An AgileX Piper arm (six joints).
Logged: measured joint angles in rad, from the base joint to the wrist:
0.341, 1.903, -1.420, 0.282, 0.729, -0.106
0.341, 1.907, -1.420, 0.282, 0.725, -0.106
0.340, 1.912, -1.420, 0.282, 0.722, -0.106
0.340, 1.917, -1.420, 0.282, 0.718, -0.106
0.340, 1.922, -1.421, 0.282, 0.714, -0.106
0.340, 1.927, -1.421, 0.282, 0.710, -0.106
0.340, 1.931, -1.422, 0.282, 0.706, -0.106
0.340, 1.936, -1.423, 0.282, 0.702, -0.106
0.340, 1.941, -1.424, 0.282, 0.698, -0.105
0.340, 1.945, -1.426, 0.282, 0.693, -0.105
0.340, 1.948, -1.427, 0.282, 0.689, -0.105
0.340, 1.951, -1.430, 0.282, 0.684, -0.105
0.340, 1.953, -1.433, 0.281, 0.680, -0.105
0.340, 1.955, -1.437, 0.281, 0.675, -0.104
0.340, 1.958, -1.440, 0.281, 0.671, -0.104
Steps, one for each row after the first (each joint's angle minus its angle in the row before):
0.000, 0.004, 0.000, 0.000, -0.004, 0.000
-0.001, 0.005, 0.000, 0.000, -0.003, 0.000
0.000, 0.005, 0.000, 0.000, -0.004, 0.000
0.000, 0.005, -0.001, 0.000, -0.004, 0.000
0.000, 0.005, 0.000, 0.000, -0.004, 0.000
0.000, 0.004, -0.001, 0.000, -0.004, 0.000
0.000, 0.005, -0.001, 0.000, -0.004, 0.000
0.000, 0.005, -0.001, 0.000, -0.004, 0.001
0.000, 0.004, -0.002, 0.000, -0.005, 0.000
0.000, 0.003, -0.001, 0.000, -0.004, 0.000
0.000, 0.003, -0.003, 0.000, -0.005, 0.000
0.000, 0.002, -0.003, -0.001, -0.004, 0.000
0.000, 0.002, -0.004, 0.000, -0.005, 0.001
0.000, 0.003, -0.003, 0.000, -0.004, 0.000

